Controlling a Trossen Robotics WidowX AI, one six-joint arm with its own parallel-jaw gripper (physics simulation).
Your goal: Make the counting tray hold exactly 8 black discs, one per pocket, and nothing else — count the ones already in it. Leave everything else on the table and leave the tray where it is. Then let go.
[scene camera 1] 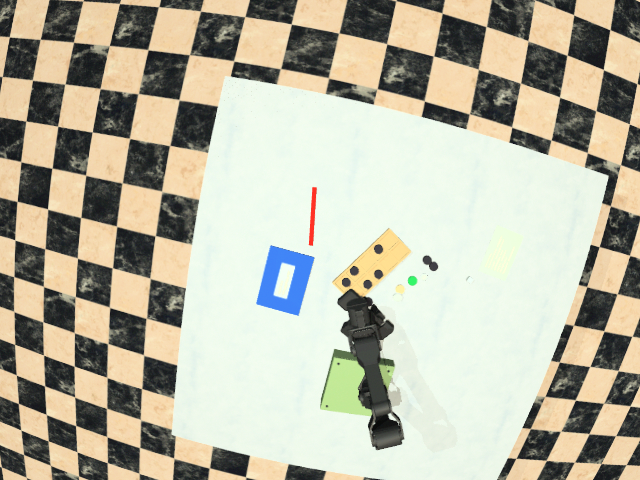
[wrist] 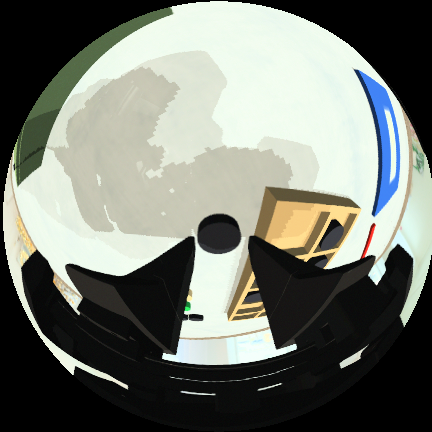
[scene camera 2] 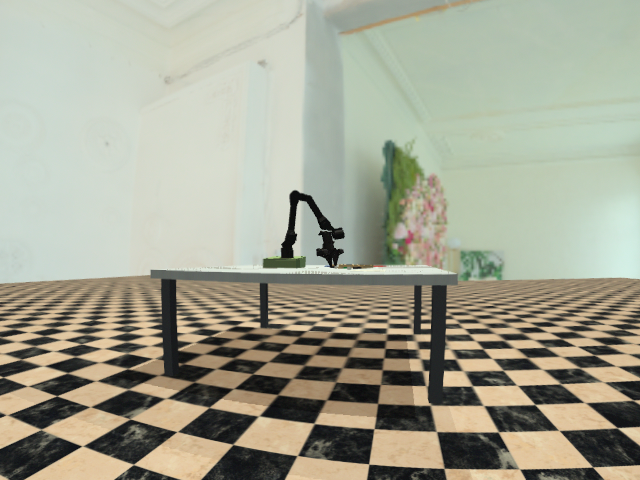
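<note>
The tan counting tray [scene camera 1: 399, 250] [wrist: 272, 207] lies flat, with several black discs in its pockets. The arm covers its near corner in scene camera 1; the wrist view shows an empty pocket at that end. My gripper [scene camera 2: 332, 266] [wrist: 221, 241] is partly open and low by the table. A loose black disc [wrist: 219, 233] lies on the table beside the tray, at the gap between my fingertips and not clamped; the arm hides it in scene camera 1. Two more loose black discs [scene camera 1: 427, 259] [scene camera 1: 433, 266] lie close together right of the tray.
Right of the tray lie a green disc [scene camera 1: 412, 280] [wrist: 188, 306], a tan disc [scene camera 1: 400, 289] and whitish pieces. A blue frame [scene camera 1: 266, 279] [wrist: 386, 195] and red bar [scene camera 1: 312, 217] [wrist: 369, 241] are left. A pale yellow sheet [scene camera 1: 502, 253] lies far right. A green block [scene camera 1: 341, 387] is under the arm.
</note>
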